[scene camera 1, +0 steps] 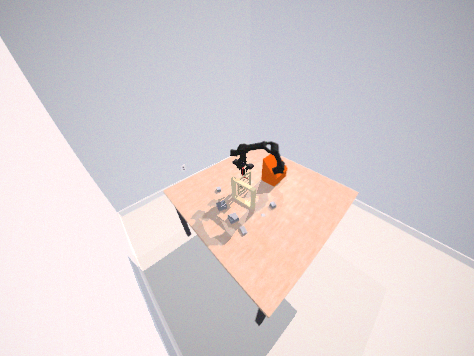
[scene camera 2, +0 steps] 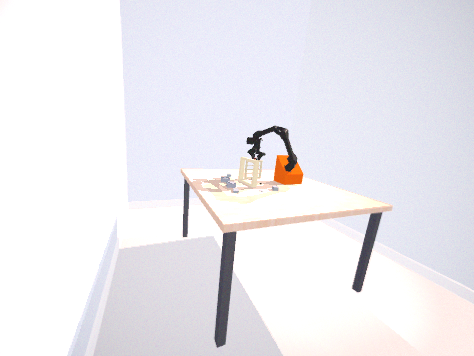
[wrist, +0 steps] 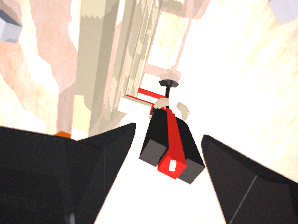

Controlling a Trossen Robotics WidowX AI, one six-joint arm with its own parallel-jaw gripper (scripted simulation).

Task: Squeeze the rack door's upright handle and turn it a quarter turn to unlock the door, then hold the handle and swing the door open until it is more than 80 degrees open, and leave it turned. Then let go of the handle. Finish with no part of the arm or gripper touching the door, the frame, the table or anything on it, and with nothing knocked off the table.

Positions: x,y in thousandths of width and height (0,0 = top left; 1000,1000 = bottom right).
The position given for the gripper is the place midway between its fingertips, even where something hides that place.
Observation:
The gripper (wrist: 565,596) is open, with nothing in its grasp. Further things: a rack door (wrist: 324,158).

